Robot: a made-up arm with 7 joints.
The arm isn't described. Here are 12 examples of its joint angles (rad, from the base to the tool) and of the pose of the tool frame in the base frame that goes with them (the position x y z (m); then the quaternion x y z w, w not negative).
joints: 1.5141 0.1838 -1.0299 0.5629 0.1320 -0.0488 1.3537
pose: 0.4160 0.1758 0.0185 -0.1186 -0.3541 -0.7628 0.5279
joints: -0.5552 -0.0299 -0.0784 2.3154 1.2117 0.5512 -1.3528
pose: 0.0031 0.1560 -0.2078 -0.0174 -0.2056 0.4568 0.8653
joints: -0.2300 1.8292 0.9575 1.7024 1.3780 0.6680 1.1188
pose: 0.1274 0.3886 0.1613 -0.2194 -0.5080 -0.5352 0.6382
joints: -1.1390 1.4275 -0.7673 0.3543 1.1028 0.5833 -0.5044
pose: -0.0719 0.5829 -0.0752 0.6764 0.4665 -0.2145 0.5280
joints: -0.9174 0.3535 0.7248 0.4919 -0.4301 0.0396 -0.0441
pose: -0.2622 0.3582 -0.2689 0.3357 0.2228 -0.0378 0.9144
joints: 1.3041 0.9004 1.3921 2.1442 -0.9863 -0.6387 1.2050
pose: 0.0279 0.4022 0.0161 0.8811 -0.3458 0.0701 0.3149
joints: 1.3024 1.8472 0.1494 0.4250 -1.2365 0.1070 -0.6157
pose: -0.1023 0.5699 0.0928 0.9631 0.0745 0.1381 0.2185
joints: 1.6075 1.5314 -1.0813 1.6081 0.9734 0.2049 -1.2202
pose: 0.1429 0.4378 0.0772 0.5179 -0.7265 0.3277 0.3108
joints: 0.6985 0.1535 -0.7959 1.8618 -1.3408 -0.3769 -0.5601
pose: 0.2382 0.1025 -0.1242 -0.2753 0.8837 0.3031 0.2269
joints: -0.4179 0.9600 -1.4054 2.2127 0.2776 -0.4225 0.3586
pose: -0.0654 0.2542 -0.1969 -0.6845 -0.3636 -0.3455 0.5291
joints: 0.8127 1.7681 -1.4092 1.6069 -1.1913 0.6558 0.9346
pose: 0.0854 0.4678 -0.0470 0.5646 0.3428 -0.5693 0.4894
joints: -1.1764 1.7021 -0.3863 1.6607 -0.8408 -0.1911 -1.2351
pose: 0.0338 0.4405 -0.1388 0.0926 -0.5883 -0.7462 0.2976
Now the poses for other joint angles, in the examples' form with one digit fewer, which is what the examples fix.
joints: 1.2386 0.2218 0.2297 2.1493 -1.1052 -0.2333 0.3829
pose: 0.215 0.241 0.058 -0.670 0.734 0.101 0.046
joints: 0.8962 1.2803 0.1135 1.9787 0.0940 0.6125 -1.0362
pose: 0.124 0.384 0.079 0.644 -0.710 0.286 0.012
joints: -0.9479 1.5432 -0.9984 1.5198 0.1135 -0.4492 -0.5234
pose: -0.062 0.453 -0.147 -0.052 -0.175 -0.584 0.791
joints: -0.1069 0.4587 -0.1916 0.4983 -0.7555 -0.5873 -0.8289
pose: 0.031 0.341 -0.382 0.385 -0.515 -0.369 0.671
